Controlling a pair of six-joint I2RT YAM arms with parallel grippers.
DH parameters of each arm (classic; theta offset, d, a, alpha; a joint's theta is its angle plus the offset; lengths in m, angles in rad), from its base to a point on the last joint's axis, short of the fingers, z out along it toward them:
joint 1: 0 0.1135 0.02 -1.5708
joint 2: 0 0 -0.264 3.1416
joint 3: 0.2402 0 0.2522 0
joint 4: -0.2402 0 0.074 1.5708
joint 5: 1.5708 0 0 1.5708
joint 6: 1.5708 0.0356 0 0
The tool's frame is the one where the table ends.
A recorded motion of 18 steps. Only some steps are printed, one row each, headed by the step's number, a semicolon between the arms.
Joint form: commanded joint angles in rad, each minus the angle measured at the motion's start. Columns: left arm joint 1, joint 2, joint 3, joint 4, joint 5, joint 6; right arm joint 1, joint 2, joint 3, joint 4, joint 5, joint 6.
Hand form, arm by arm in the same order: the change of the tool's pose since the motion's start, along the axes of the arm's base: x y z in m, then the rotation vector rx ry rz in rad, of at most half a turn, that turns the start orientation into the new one. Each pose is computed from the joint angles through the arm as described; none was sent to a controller.
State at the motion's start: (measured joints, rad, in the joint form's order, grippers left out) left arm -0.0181 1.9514 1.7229 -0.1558 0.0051 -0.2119; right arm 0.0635 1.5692 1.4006 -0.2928 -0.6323 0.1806
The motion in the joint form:
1: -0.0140 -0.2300 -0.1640 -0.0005 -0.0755 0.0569; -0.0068 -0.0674 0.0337 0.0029 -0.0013 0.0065
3: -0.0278 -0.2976 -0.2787 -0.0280 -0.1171 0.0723; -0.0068 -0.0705 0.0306 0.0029 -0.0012 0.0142
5: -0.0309 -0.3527 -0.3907 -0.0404 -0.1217 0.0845; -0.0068 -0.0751 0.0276 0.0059 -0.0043 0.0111
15: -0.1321 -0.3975 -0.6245 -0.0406 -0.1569 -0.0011; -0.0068 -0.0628 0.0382 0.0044 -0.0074 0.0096
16: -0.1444 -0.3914 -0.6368 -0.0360 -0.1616 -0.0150; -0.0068 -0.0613 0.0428 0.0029 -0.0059 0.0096
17: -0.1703 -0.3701 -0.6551 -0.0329 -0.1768 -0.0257; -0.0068 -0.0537 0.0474 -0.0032 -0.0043 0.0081
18: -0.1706 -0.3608 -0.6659 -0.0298 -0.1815 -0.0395; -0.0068 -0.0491 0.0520 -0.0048 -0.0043 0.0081
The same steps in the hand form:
1: -0.0569 -0.0021 0.0393 0.0778 -0.0656 0.0373; -0.0163 -0.0034 0.0345 0.0113 -0.0997 -0.0077
3: -0.0770 -0.0054 0.0219 0.1116 0.0094 0.0532; -0.0172 -0.0034 0.0344 0.0167 -0.0948 -0.0103
5: -0.0947 -0.0056 0.0015 0.1297 0.0786 0.0454; -0.0183 -0.0034 0.0352 0.0160 -0.1012 -0.0064
15: -0.1262 -0.0381 -0.0631 0.0991 0.2593 0.0060; -0.0152 -0.0031 0.0347 0.0160 -0.0989 -0.0031
16: -0.1271 -0.0422 -0.0688 0.0931 0.2721 0.0044; -0.0149 -0.0031 0.0356 0.0155 -0.1006 -0.0044
17: -0.1279 -0.0506 -0.0815 0.1017 0.3057 -0.0035; -0.0130 -0.0031 0.0341 0.0133 -0.0925 -0.0055
18: -0.1281 -0.0506 -0.0878 0.0955 0.3220 0.0070; -0.0119 -0.0030 0.0340 0.0132 -0.0909 -0.0055

